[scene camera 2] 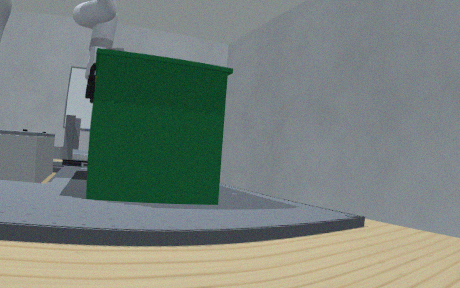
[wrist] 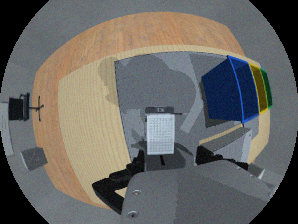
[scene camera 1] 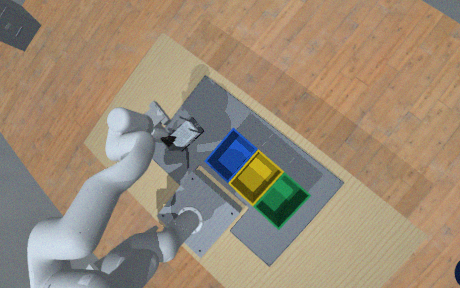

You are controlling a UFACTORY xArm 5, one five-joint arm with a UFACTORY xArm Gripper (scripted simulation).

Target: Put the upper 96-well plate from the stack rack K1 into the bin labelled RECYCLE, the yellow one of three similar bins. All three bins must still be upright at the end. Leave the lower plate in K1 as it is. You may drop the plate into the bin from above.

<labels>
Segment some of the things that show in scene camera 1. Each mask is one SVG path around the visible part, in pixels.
A blue bin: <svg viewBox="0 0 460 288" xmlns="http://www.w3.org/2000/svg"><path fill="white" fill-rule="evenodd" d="M234 128L231 129L205 160L227 183L258 150Z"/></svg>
A yellow recycle bin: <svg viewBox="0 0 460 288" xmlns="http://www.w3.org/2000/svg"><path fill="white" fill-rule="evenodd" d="M259 149L228 183L252 206L284 173L282 169Z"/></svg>
</labels>
